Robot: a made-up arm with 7 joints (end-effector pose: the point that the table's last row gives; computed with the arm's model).
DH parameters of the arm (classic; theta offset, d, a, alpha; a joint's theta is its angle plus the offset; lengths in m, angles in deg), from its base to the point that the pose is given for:
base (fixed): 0 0.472 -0.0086 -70
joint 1: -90 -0.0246 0.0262 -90
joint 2: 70 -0.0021 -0.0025 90
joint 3: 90 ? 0.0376 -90
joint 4: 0 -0.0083 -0.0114 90
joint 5: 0 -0.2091 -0.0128 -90
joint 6: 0 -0.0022 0.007 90
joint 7: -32 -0.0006 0.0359 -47.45
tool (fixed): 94.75 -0.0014 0 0
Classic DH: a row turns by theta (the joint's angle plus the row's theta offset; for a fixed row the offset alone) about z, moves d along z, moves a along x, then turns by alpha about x.
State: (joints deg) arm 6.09 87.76 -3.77 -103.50 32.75 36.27 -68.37
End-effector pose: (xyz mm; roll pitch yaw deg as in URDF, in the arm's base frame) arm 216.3 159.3 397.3 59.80 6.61 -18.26
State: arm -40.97 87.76 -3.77 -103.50 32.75 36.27 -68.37
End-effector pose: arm 235.9 89.3 589.3 81.53 -32.29 -40.39
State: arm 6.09 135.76 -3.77 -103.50 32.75 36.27 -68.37
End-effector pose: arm 232.4 149.5 554.8 106.85 21.32 -11.26
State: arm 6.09 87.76 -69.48 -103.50 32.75 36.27 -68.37
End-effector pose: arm 1.4 144.7 237.4 12.32 62.49 -52.55
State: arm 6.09 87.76 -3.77 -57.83 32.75 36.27 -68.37
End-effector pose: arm 181.5 318.5 396.1 67.27 7.93 27.76
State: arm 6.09 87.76 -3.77 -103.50 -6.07 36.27 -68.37
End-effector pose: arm 221.9 185.1 398.6 98.38 11.15 -18.19
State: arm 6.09 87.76 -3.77 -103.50 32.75 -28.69 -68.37
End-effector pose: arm 216.8 157.8 398.1 75.20 -28.99 -74.73
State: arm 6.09 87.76 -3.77 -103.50 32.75 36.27 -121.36
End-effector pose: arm 208.2 189.7 403.2 95.21 40.34 -29.76
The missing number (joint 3, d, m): -0.2315
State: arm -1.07 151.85 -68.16 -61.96 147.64 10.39 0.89
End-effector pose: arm 90.0 303.5 708.2 -43.45 -22.44 105.21
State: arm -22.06 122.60 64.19 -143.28 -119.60 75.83 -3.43
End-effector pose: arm -18.7 -95.5 692.1 -103.15 51.18 -109.36
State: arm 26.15 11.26 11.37 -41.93 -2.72 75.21 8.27
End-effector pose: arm -13.3 80.6 32.2 69.76 20.21 134.46
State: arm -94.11 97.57 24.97 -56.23 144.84 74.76 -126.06
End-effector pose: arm -55.1 226.8 744.5 114.14 -34.59 -139.59
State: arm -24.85 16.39 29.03 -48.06 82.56 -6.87 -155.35
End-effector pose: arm 310.0 87.3 232.0 19.66 -30.21 22.38
